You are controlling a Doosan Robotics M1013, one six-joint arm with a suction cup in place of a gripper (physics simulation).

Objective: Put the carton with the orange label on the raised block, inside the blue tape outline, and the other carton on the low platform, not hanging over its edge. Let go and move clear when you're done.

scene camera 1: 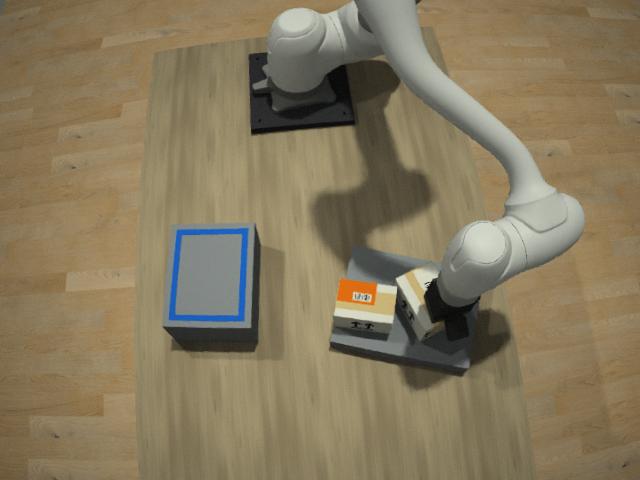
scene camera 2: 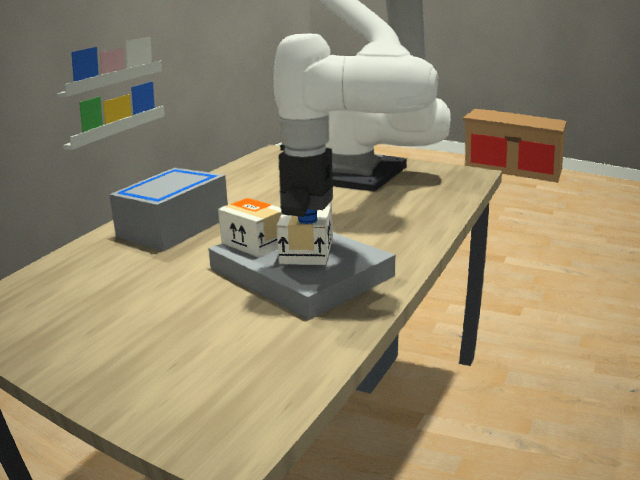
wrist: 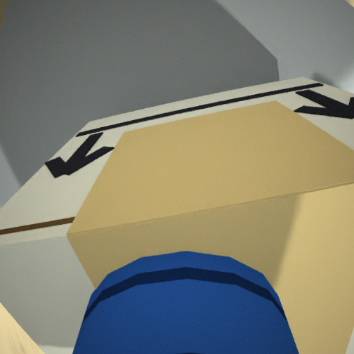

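My suction cup (scene camera 2: 307, 217) (wrist: 187, 305) is on top of the other carton (scene camera 1: 413, 294) (scene camera 2: 302, 242) (wrist: 200, 160) and holds it upright. Scene camera 1 does not show the cup. This carton is turned at an angle over the low platform (scene camera 1: 379, 259) (scene camera 2: 361, 258) (wrist: 125, 55), at its surface or very slightly above; I cannot tell whether it touches. The carton with the orange label (scene camera 1: 364, 312) (scene camera 2: 240, 235) stands upright on the same platform, close beside it. The raised block (scene camera 1: 214, 334) (scene camera 2: 139, 222) bears the blue tape outline (scene camera 1: 243, 273) and no carton.
The raised block stands to the left of the low platform in scene camera 1, with a stretch of table (scene camera 1: 305, 392) between them. The arm's base plate (scene camera 1: 302, 125) is at the back of the table. The low platform lies near the table's right edge.
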